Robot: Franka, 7 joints.
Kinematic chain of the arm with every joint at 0, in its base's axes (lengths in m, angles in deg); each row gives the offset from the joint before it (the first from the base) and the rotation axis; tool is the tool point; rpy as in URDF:
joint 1: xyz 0 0 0.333 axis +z
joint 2: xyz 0 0 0 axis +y
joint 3: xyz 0 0 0.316 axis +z
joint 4: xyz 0.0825 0 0 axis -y
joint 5: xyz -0.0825 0 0.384 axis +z
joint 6: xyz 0 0 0 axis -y
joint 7: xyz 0.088 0 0 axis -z
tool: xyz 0 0 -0.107 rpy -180 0 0
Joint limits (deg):
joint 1: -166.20..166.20
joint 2: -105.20..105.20
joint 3: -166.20..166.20
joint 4: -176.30..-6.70
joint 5: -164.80..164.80
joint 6: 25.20..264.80
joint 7: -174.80..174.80
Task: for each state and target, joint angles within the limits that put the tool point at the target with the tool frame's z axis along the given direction. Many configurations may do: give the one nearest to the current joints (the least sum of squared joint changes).
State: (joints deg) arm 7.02 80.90 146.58 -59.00 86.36 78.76 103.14
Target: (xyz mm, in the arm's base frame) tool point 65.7 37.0 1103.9 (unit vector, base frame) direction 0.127 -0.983 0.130
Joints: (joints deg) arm 15.19 40.34 162.69 -58.43 94.00 84.80 103.14
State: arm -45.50 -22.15 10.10 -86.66 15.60 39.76 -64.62
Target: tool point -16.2 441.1 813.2 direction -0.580 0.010 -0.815
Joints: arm -7.70 -22.35 59.26 -69.29 64.61 49.74 -64.62
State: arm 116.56 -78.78 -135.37 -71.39 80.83 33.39 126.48
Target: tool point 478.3 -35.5 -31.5 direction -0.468 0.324 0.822
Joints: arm 140.13 -101.26 -147.77 -63.37 41.93 29.34 126.48
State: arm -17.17 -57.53 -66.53 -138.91 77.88 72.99 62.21
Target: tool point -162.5 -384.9 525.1 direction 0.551 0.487 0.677
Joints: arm -21.16 -65.62 -83.76 -126.58 66.32 63.98 62.21
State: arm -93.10 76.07 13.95 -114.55 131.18 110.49 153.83
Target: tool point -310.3 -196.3 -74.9 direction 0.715 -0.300 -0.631
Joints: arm -107.45 68.89 -36.45 -122.70 83.30 96.69 153.83
